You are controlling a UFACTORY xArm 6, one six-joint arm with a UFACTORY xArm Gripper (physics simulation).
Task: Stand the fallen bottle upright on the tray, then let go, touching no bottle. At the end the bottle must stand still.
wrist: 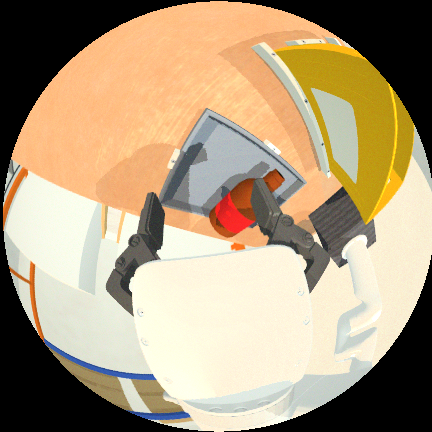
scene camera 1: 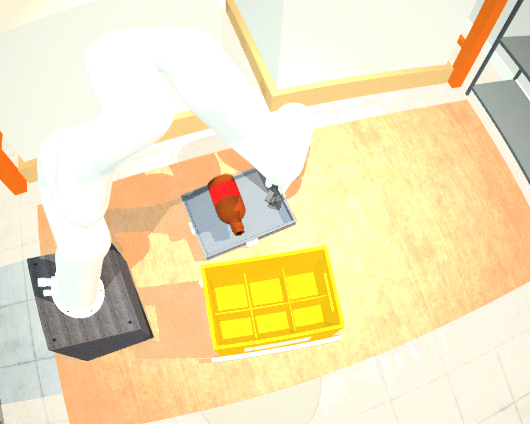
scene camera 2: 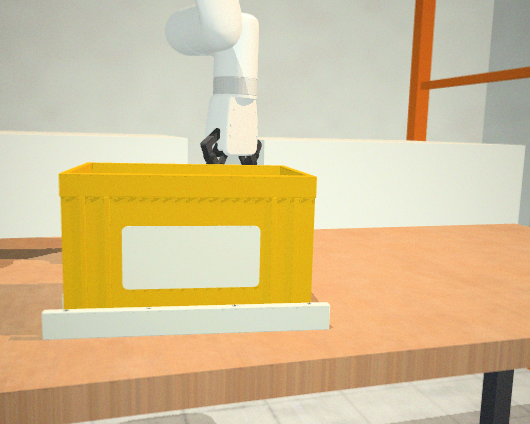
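Pixels of known places: gripper, between the fingertips: (wrist: 205,194) (scene camera 1: 283,189); arm's base, origin of its link: (wrist: 353,246) (scene camera 1: 77,291).
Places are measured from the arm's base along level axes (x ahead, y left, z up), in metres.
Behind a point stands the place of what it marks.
A brown bottle (scene camera 1: 232,207) @[x 0.388, y 0.183, z -0.109 m] (wrist: 242,192) @[x 0.419, y 0.193, z -0.133 m] with a red label lies on its side in the grey tray (scene camera 1: 201,222) @[x 0.303, y 0.191, z -0.180 m] (wrist: 220,145) @[x 0.484, y 0.169, z -0.180 m]. Its neck points toward the yellow crate, and its base is at the tray's far side. My gripper (scene camera 1: 274,197) @[x 0.514, y 0.185, z -0.066 m] (scene camera 2: 232,159) (wrist: 205,194) @[x 0.514, y 0.185, z -0.066 m] is open and empty. It hangs above the tray's right part in the first scene view, to the right of the bottle and apart from it. In the wrist view one finger covers part of the bottle. In the second scene view the crate hides the bottle, the tray and my fingertips.
The tall yellow crate (scene camera 1: 265,256) @[x 0.429, y 0.008, z -0.009 m] (scene camera 2: 190,186) @[x 0.416, y -0.175, z -0.022 m] (wrist: 372,125) with compartments stands close beside the tray, on the near side. White strips (scene camera 2: 185,321) @[x 0.410, y -0.186, z -0.169 m] run along its base. The arm's dark base block (scene camera 1: 100,330) @[x 0.042, y -0.092, z -0.010 m] (wrist: 327,215) @[x 0.096, y 0.060, z -0.137 m] stands left of the crate. Low pale walls (scene camera 2: 390,185) stand behind the table.
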